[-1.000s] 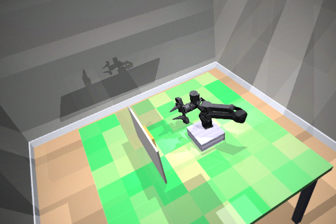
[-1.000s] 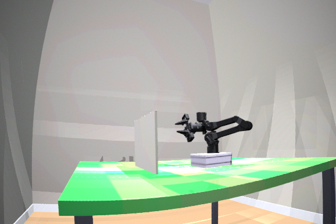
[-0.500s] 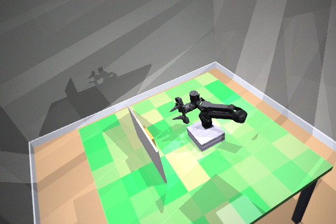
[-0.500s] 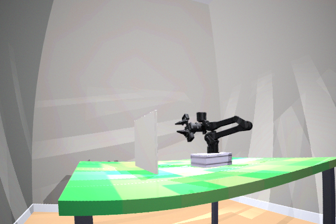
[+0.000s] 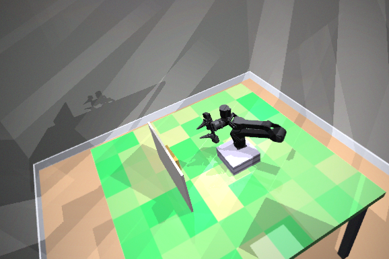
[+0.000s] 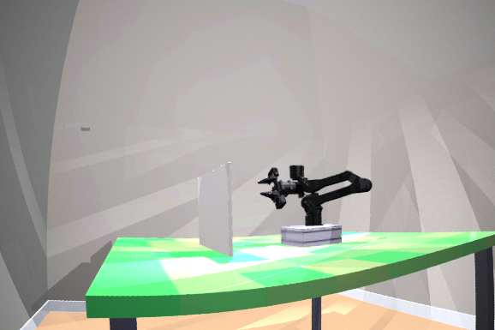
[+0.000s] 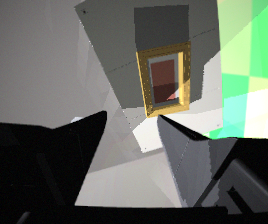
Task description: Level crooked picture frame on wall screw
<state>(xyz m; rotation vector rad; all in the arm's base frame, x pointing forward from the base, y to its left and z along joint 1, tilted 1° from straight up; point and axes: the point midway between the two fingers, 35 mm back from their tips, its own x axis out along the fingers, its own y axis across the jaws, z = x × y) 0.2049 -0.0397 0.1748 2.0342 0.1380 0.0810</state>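
The picture frame is 19 cm ahead of my gripper tip, 8 cm below it and 6 cm to the left of it. The rest, counted from my gripper tip: wall panel (21 cm ahead, 10 cm below, 6 cm to the left).
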